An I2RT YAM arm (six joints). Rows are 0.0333 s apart.
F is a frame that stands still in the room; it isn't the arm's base.
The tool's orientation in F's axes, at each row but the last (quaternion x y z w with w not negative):
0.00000 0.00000 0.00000 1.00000
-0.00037 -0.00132 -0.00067 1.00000
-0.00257 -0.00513 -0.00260 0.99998
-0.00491 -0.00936 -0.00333 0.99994
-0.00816 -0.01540 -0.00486 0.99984
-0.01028 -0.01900 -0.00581 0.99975
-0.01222 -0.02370 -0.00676 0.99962
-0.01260 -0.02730 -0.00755 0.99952
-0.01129 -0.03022 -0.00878 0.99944
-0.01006 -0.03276 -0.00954 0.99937
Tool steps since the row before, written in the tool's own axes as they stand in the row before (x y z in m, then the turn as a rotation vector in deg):
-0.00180 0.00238 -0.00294 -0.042 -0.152 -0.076
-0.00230 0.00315 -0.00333 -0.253 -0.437 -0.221
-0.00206 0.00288 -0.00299 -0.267 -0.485 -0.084
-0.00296 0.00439 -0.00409 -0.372 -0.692 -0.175
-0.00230 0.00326 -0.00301 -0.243 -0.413 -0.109
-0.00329 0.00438 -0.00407 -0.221 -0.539 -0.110
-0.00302 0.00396 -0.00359 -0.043 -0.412 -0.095
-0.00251 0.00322 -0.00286 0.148 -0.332 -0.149
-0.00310 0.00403 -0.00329 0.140 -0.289 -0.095
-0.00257 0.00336 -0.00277 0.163 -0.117 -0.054
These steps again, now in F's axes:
-0.00180 0.00238 -0.00294 -0.042 -0.152 -0.076
-0.00229 0.00315 -0.00334 -0.253 -0.437 -0.221
-0.00201 0.00288 -0.00303 -0.269 -0.484 -0.084
-0.00285 0.00437 -0.00419 -0.373 -0.691 -0.175
-0.00217 0.00323 -0.00313 -0.244 -0.412 -0.110
-0.00308 0.00433 -0.00428 -0.223 -0.539 -0.107
-0.00279 0.00391 -0.00382 -0.044 -0.414 -0.087
-0.00230 0.00318 -0.00307 0.151 -0.338 -0.132
-0.00282 0.00400 -0.00356 0.140 -0.293 -0.080
-0.00232 0.00335 -0.00300 0.164 -0.121 -0.041

